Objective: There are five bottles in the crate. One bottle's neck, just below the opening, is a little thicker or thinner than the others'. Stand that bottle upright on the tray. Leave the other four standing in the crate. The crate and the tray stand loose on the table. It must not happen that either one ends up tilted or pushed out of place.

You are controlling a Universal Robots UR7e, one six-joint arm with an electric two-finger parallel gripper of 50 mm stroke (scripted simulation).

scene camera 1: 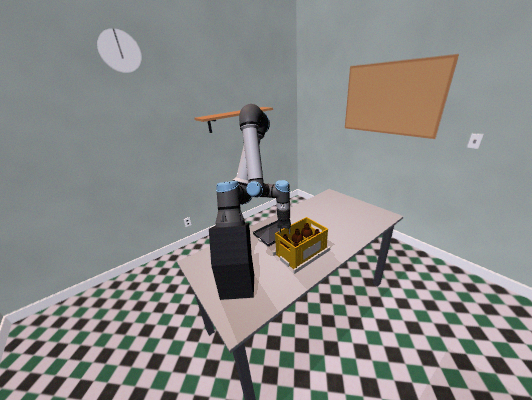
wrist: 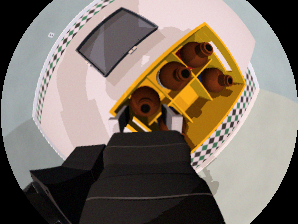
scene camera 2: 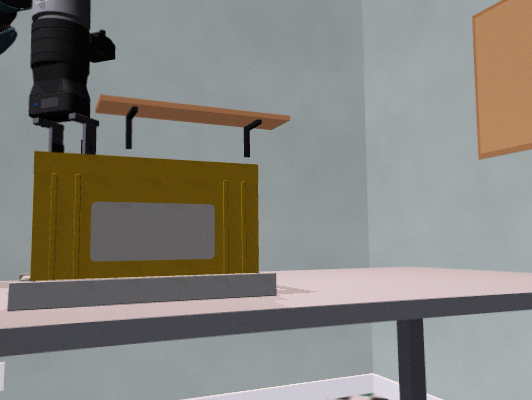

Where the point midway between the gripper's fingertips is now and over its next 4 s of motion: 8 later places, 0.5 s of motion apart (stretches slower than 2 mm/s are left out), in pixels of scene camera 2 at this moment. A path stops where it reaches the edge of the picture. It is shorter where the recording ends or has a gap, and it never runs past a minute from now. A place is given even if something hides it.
The gripper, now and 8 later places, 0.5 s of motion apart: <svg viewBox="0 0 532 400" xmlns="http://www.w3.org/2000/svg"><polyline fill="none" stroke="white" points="71,166 71,171 71,180 71,190 71,193 71,190 71,176 72,156 72,140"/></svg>
